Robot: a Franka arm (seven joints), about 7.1 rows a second.
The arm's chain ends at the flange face. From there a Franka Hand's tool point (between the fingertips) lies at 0.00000 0.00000 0.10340 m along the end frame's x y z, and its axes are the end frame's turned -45 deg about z.
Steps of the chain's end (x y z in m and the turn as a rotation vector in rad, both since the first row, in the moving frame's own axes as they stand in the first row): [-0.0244, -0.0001, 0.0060, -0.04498, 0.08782, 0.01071]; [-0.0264, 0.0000, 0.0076, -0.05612, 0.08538, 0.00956]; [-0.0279, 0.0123, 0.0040, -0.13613, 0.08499, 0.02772]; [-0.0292, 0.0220, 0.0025, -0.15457, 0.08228, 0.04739]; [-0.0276, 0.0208, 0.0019, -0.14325, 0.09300, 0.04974]
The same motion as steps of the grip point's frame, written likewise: [-0.0141, -0.0076, 0.0055, -0.09390, 0.03029, 0.01071]; [-0.0166, -0.0083, 0.0071, -0.10006, 0.02069, 0.00956]; [-0.0324, 0.0050, 0.0027, -0.15636, -0.03616, 0.02772]; [-0.0419, 0.0120, 0.0009, -0.16748, -0.05112, 0.04739]; [-0.0383, 0.0123, 0.0004, -0.16705, -0.03553, 0.04974]
